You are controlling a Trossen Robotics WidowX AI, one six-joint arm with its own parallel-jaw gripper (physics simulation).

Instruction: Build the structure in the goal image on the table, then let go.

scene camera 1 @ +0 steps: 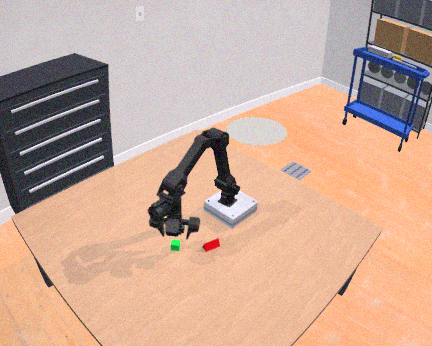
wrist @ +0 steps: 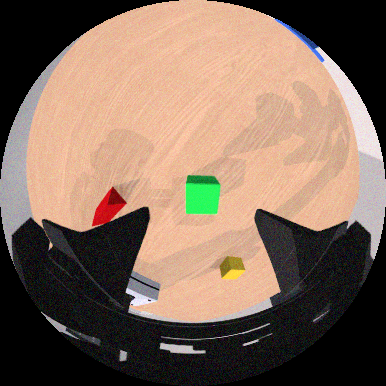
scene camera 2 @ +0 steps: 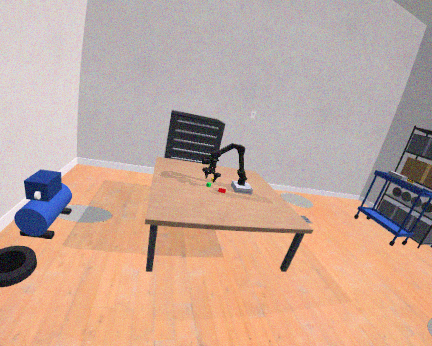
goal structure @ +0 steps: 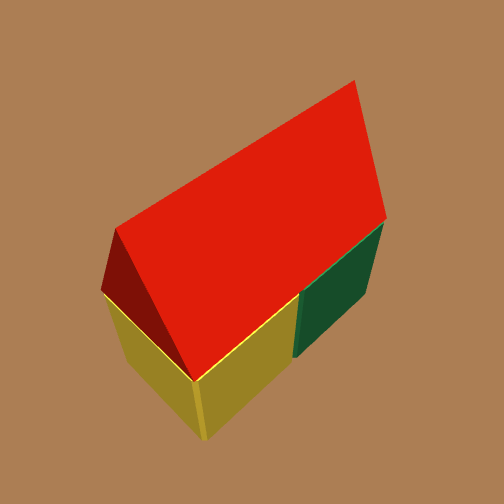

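Where they show: gripper, between the fingertips: (scene camera 1: 175, 237) (wrist: 204, 213) (scene camera 2: 209, 180); arm's base, origin of its link: (scene camera 1: 227, 201) (scene camera 2: 241, 184).
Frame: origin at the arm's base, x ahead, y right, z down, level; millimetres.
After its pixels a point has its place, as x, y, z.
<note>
A green cube (scene camera 1: 175, 245) @(339, 10, 26) (scene camera 2: 209, 185) @(327, 0, 38) (wrist: 202, 199) @(329, 19, 23) sits on the table (scene camera 1: 200, 305) @(501, -238, 55) (scene camera 2: 195, 210) @(565, -417, 55) (wrist: 170, 90) @(412, -76, 55). A red triangular prism (scene camera 1: 211, 245) @(236, -90, 39) (scene camera 2: 222, 190) @(228, -91, 38) (wrist: 106, 210) @(243, -74, 30) lies on the table apart from the cube, towards the left in the wrist view, partly behind a finger. A small yellow block (wrist: 232, 268) @(250, 138, 25) lies apart from both, lower right of the cube in the wrist view; in scene camera 1 the arm mostly hides the yellow block (scene camera 1: 165, 217) @(238, 151, 24). My gripper (scene camera 1: 175, 236) @(329, 19, -5) (scene camera 2: 211, 179) @(329, 19, -5) (wrist: 204, 213) @(329, 19, -5) is open and empty, above the table near the green cube.
The arm's white base plate (scene camera 1: 240, 212) @(30, -87, 0) (scene camera 2: 242, 188) @(29, -93, 4) (wrist: 145, 291) @(69, 47, 15) stands on the table behind the red prism. A dark drawer cabinet (scene camera 1: 55, 120) (scene camera 2: 195, 135) stands beyond the table. A blue cart (scene camera 1: 377, 119) (scene camera 2: 387, 220) and a blue compressor (scene camera 2: 42, 212) stand on the floor.
</note>
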